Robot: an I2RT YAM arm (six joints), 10 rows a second.
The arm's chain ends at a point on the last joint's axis. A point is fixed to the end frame.
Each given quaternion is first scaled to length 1.
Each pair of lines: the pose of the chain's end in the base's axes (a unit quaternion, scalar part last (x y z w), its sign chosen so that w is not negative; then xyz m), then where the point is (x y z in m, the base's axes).
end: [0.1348 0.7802 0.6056 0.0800 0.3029 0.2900 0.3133]
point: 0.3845 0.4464 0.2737
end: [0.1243 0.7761 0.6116 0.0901 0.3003 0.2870 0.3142]
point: 0.3824 0.4441 0.2787
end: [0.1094 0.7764 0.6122 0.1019 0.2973 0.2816 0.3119]
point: 0.3792 0.4393 0.2786
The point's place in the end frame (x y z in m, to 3 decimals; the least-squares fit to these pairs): -0.031 0.007 0.178
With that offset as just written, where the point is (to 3 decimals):
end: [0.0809 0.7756 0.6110 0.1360 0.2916 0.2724 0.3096]
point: 0.376 0.430 0.281
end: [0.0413 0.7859 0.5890 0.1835 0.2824 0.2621 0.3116]
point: 0.370 0.418 0.283
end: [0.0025 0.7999 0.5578 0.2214 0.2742 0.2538 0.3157]
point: 0.364 0.407 0.283
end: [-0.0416 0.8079 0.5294 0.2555 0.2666 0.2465 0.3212]
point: 0.357 0.399 0.286
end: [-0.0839 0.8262 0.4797 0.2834 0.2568 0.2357 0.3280]
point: 0.349 0.385 0.283
